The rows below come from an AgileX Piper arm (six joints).
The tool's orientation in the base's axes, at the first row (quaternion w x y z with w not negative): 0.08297, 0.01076, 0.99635, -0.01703
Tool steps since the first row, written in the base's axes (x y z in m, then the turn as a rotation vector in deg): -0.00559, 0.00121, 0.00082, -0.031, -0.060, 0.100; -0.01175, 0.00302, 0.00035, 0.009, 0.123, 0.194; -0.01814, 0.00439, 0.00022, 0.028, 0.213, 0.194; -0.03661, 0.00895, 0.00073, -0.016, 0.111, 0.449; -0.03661, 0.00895, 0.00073, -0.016, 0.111, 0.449; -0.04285, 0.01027, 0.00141, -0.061, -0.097, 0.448; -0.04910, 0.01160, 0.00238, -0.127, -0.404, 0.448; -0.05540, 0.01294, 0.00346, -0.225, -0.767, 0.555; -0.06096, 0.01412, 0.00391, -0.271, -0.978, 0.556
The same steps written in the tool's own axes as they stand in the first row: 0.00540, 0.00105, -0.00177, 0.013, -0.064, -0.102; 0.01158, 0.00272, -0.00239, -0.039, 0.117, -0.194; 0.01793, 0.00394, -0.00337, -0.056, 0.207, -0.194; 0.03614, 0.00803, -0.00708, -0.057, 0.096, -0.449; 0.03614, 0.00803, -0.00708, -0.057, 0.096, -0.449; 0.04221, 0.00918, -0.00883, -0.016, -0.113, -0.448; 0.04823, 0.01032, -0.01086, 0.043, -0.421, -0.448; 0.05429, 0.01147, -0.01301, 0.116, -0.790, -0.557; 0.05972, 0.01250, -0.01441, 0.157, -1.002, -0.558
